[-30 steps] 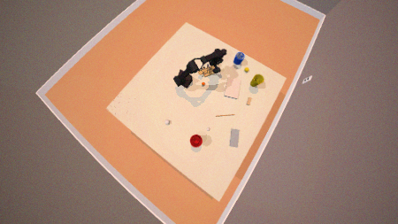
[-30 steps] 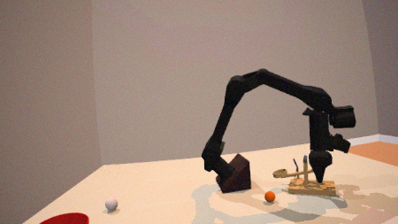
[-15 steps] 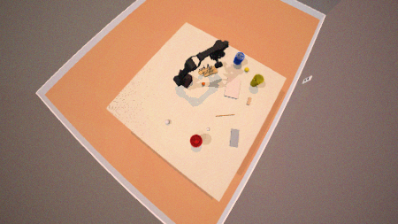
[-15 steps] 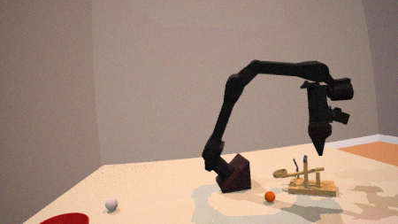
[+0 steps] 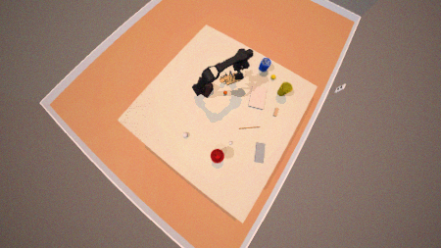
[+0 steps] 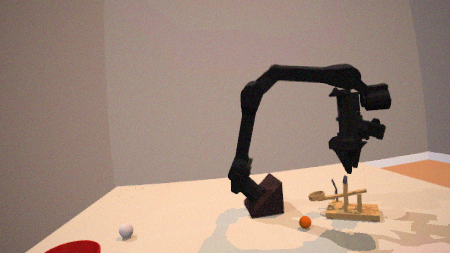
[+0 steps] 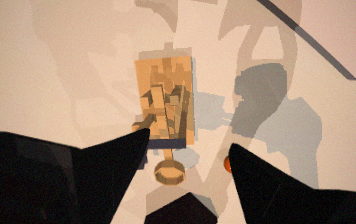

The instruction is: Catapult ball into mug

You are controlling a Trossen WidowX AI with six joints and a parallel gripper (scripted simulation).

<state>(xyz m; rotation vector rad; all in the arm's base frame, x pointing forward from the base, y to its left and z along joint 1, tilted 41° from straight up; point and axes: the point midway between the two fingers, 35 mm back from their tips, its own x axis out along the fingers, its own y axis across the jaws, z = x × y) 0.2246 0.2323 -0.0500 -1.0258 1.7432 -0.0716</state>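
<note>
My gripper tip is now 140 mm to the left of the orange ball, 120 mm above it and 20 mm past it. From my gripper tip the other things lie so: wooden catapult: 90 mm below, 70 mm behind; blue mug: 260 mm to the left, 180 mm ahead, 110 mm below; pale flat plate: 250 mm ahead, 130 mm below, 40 mm to the right.
</note>
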